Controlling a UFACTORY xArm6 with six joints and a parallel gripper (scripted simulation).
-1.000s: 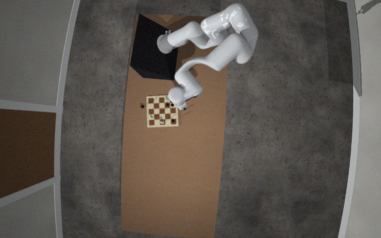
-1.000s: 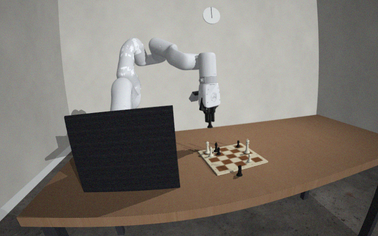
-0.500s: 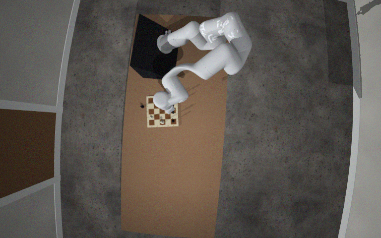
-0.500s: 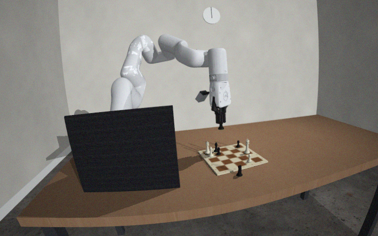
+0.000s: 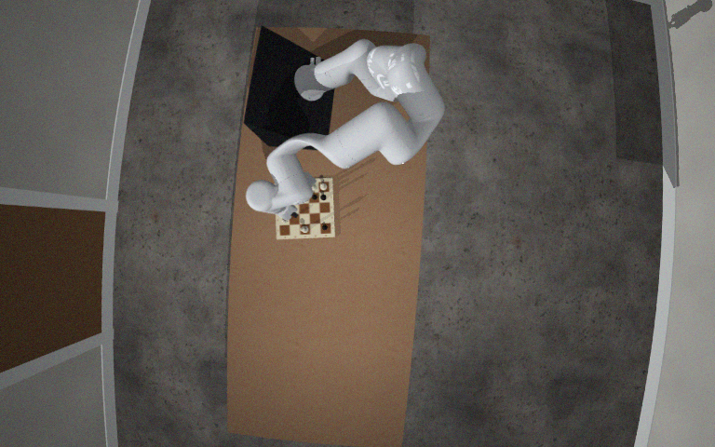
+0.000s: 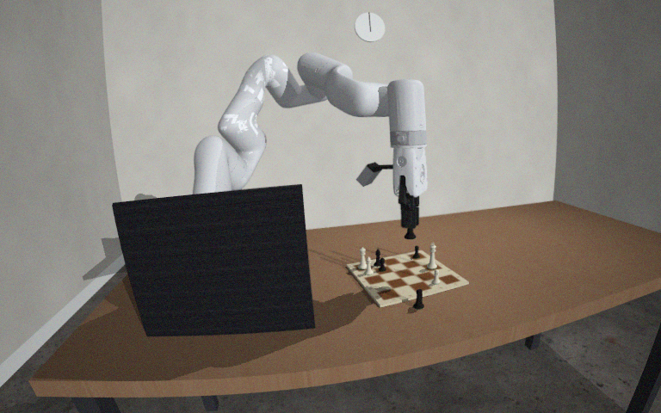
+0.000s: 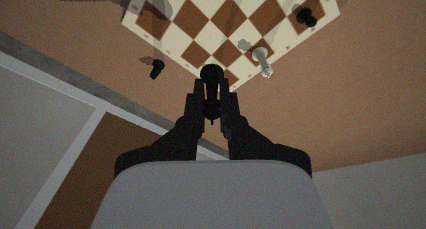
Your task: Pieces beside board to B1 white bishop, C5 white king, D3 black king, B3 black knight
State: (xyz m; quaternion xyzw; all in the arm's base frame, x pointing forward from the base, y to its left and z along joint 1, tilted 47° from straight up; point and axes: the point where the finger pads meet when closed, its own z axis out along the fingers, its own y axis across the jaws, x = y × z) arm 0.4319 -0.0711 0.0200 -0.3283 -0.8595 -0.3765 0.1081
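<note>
Right now my hand is 150 mm above the chessboard and 30 mm to the right of it. From my hand the other things lie so: white king (120 mm below, 80 mm ahead, 40 mm to the left); then black king (10 mm below); then white pawn (130 mm below, 50 mm ahead, 40 mm to the right).
</note>
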